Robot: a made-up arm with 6 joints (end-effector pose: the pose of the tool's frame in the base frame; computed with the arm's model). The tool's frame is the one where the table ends.
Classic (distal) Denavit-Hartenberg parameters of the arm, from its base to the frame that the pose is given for. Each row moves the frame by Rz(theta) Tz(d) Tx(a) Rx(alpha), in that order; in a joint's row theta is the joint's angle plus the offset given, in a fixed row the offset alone. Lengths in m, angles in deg.
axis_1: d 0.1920, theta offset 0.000, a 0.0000, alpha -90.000
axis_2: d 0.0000, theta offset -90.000, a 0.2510, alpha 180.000
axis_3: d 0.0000, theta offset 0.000, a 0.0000, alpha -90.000
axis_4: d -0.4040, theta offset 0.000, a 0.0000, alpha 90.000
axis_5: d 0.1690, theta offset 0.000, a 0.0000, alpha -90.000
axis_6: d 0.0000, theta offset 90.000, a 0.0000, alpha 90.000
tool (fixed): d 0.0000, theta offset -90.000, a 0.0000, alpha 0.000
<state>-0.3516 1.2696 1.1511 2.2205 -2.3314 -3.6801</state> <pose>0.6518 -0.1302 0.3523 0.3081 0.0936 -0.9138 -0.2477</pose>
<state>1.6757 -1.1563 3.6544 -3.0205 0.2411 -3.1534</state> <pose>-0.1448 -0.2268 -0.1110 0.4149 -0.5913 0.4710 0.5064</pose>
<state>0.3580 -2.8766 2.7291 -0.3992 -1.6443 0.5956</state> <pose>0.2492 -0.0730 -0.3547 0.3555 -0.0958 0.8285 0.4219</pose>
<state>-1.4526 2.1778 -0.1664 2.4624 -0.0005 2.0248</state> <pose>0.1306 0.0156 -0.3144 0.2976 -0.6084 -0.2276 0.6997</pose>
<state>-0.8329 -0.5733 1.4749 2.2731 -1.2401 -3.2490</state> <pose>-0.2128 0.3963 0.7024 0.0068 -0.0119 -0.9729 0.2307</pose>
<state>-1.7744 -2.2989 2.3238 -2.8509 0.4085 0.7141</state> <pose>0.2135 0.2334 -0.3731 0.4138 -0.5654 0.0975 0.7068</pose>
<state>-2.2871 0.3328 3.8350 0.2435 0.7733 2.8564</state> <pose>0.0612 0.3201 0.2486 0.8113 -0.2160 0.4776 0.2591</pose>
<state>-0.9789 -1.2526 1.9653 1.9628 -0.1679 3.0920</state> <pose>-0.2975 0.5583 0.0840 0.1807 -0.3611 -0.7266 0.5559</pose>
